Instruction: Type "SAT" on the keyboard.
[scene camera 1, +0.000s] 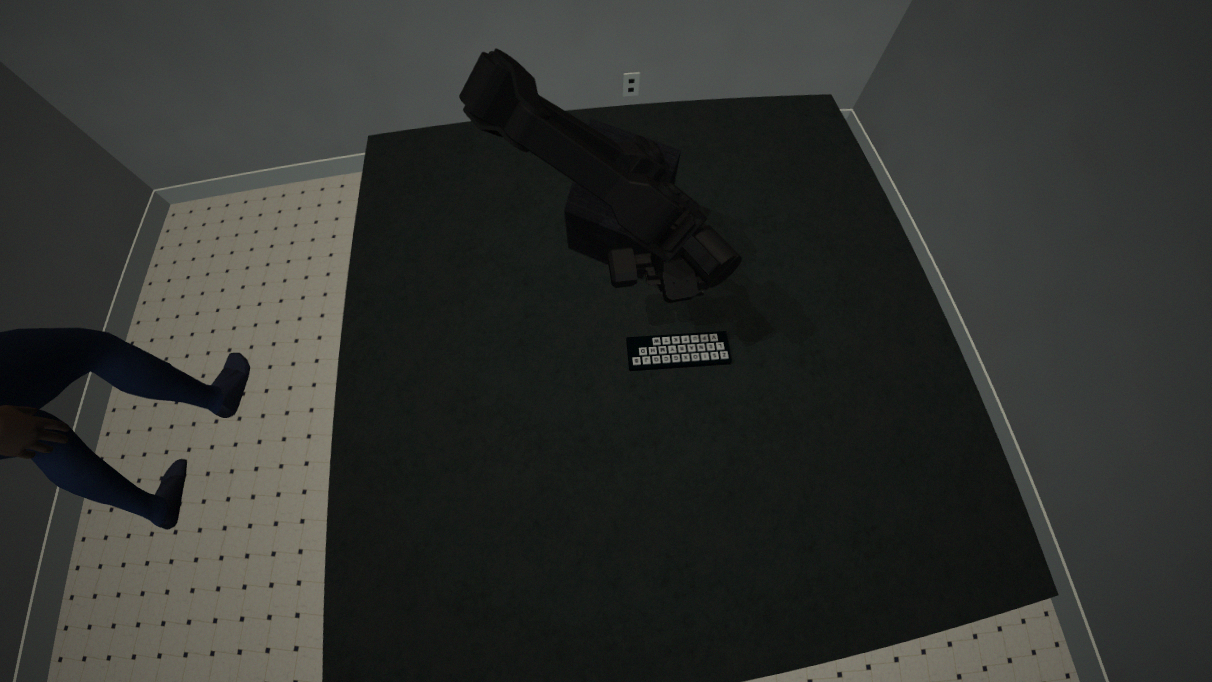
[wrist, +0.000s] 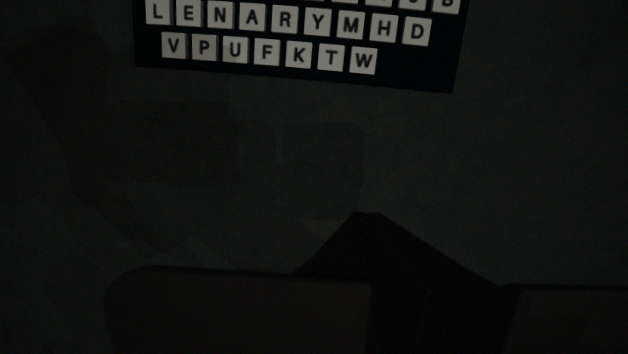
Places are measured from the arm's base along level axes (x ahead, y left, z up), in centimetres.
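Pixels of known places: gripper, between the fingertips: (scene camera 1: 662, 289) (wrist: 365, 226); arm's base, origin of its link: (scene camera 1: 646, 167).
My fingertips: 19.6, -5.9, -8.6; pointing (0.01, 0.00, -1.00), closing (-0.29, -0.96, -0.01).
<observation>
For each thing: its top centre in the pictures, then the offset to it from my fingertips, as dx, dy, dz. Level surfaces: height alone.
- keyboard, centre of its top: (wrist: 292, 19) (scene camera 1: 679, 348) +7.6, +1.5, -12.0
- T key, centre of its top: (wrist: 330, 57) +5.0, +0.0, -12.0
- table, height of its surface: dz -13.7
The keyboard (scene camera 1: 678, 349) (wrist: 415, 67) is a dark board with three rows of pale letter keys, lying flat on the dark table top. In the wrist view the A key (wrist: 252, 17) is in the middle row and the T key (wrist: 331, 57) is in the row nearest the gripper. The far row is mostly cut off by the picture's top edge, and the S key does not show there. My gripper (wrist: 365, 226) is shut and empty, with its pointed tips together. It is off the keyboard, on the side of the V-to-W row. Its tips cannot be made out in the scene view.
The dark arm (scene camera 1: 593, 161) reaches over the table (scene camera 1: 508, 475) from the back. Its shadow falls on the table beside the keyboard. A person's legs in blue (scene camera 1: 144, 377) show on the tiled floor (scene camera 1: 254, 542) left of the table. A wall outlet (scene camera 1: 631, 78) is behind.
</observation>
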